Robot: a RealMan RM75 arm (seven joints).
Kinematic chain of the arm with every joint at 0, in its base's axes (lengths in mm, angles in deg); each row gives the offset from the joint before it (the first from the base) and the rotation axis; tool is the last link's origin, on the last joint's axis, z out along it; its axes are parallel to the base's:
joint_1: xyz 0 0 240.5 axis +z
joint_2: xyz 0 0 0 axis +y
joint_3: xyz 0 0 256 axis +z
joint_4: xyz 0 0 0 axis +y
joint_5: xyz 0 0 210 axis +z
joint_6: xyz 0 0 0 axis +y
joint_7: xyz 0 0 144 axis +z
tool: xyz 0 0 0
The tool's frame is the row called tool.
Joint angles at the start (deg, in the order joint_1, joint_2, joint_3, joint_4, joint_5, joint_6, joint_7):
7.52, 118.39, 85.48, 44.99, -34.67, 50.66, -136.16
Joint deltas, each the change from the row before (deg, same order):
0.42, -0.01, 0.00, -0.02, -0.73, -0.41, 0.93
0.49, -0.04, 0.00, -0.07, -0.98, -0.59, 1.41
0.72, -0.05, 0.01, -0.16, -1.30, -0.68, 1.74
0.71, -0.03, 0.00, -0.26, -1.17, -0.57, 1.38
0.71, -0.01, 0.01, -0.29, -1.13, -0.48, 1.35
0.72, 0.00, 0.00, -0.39, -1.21, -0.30, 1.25
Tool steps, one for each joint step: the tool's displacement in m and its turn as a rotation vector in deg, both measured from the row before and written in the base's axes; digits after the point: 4 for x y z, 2 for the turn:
-0.0011, 0.0017, -0.0014, -0.68, -0.01, -0.10
-0.0007, 0.0019, -0.0018, -0.96, 0.05, -0.37
-0.0011, 0.0026, -0.0023, -1.23, -0.02, -0.35
-0.0010, 0.0023, -0.0024, -1.08, -0.17, -0.24
-0.0011, 0.0022, -0.0024, -1.04, -0.12, -0.21
-0.0011, 0.0018, -0.0027, -1.11, -0.20, -0.07

